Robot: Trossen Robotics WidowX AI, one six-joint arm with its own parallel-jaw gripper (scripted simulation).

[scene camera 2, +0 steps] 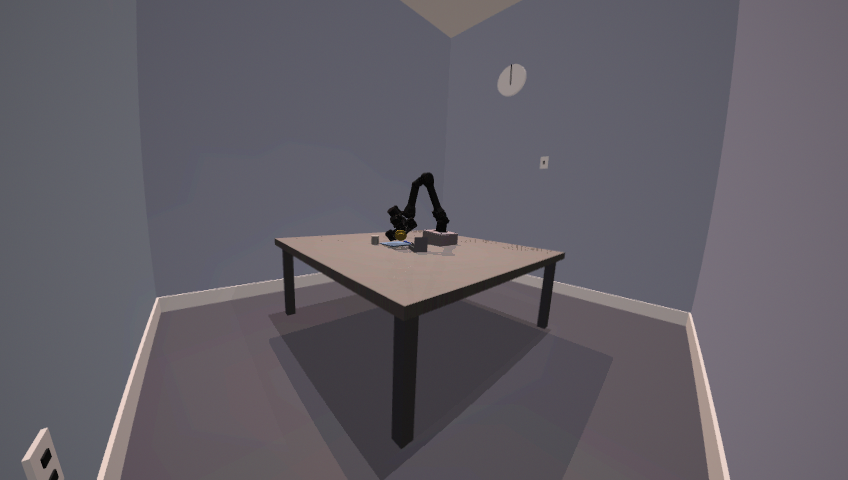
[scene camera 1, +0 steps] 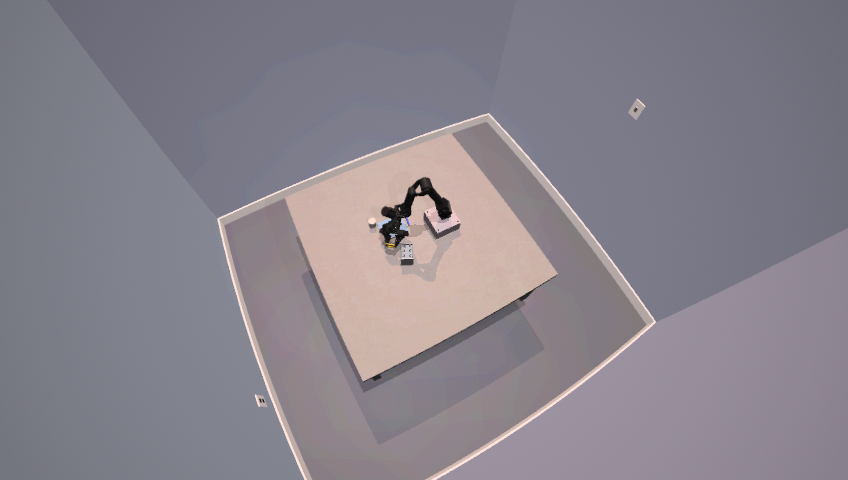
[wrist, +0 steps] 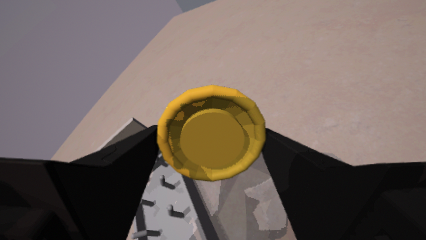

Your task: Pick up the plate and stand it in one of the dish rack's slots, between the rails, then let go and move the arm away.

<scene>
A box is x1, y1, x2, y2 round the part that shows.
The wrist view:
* gripper: 211, 132 [0, 125, 425, 239]
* yellow plate: 210, 133 [157, 85, 265, 181], held by the gripper
</scene>
